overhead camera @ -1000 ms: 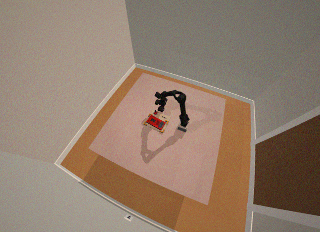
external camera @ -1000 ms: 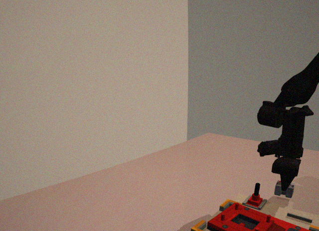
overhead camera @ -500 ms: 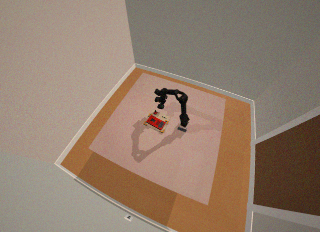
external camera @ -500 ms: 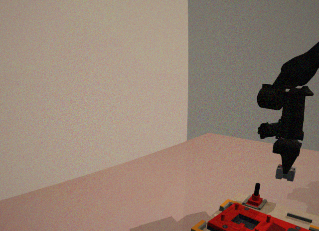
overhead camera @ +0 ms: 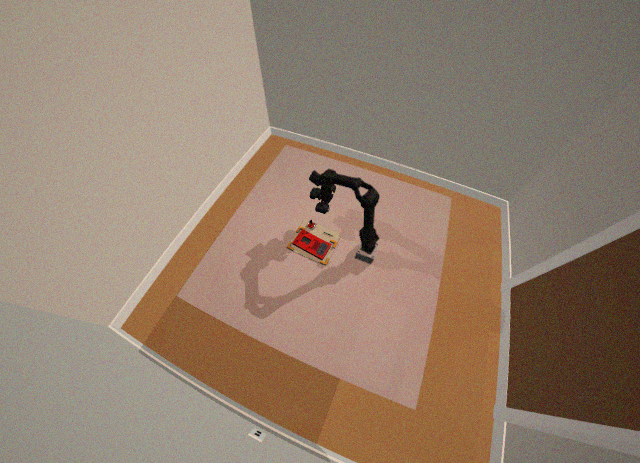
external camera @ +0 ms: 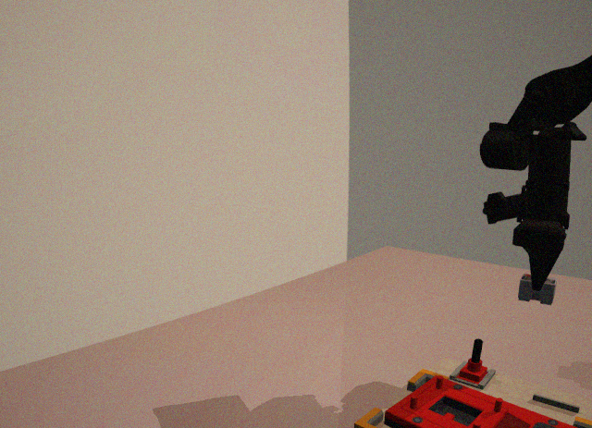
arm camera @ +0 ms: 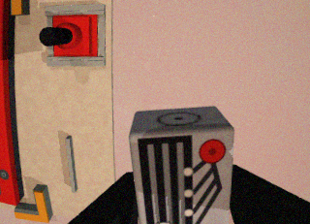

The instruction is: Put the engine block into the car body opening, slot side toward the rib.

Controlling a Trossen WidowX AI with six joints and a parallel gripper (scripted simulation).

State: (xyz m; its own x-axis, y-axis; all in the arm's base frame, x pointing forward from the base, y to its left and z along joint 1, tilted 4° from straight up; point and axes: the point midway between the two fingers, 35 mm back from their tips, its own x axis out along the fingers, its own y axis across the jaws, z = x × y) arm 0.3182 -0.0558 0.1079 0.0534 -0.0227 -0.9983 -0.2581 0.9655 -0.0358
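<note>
Now: gripper tip 90 mm above the black upright peg, 80 mm to the right of it and 40 mm short of it. Also, from my gripper tip: grey engine block (10 mm below).
</note>
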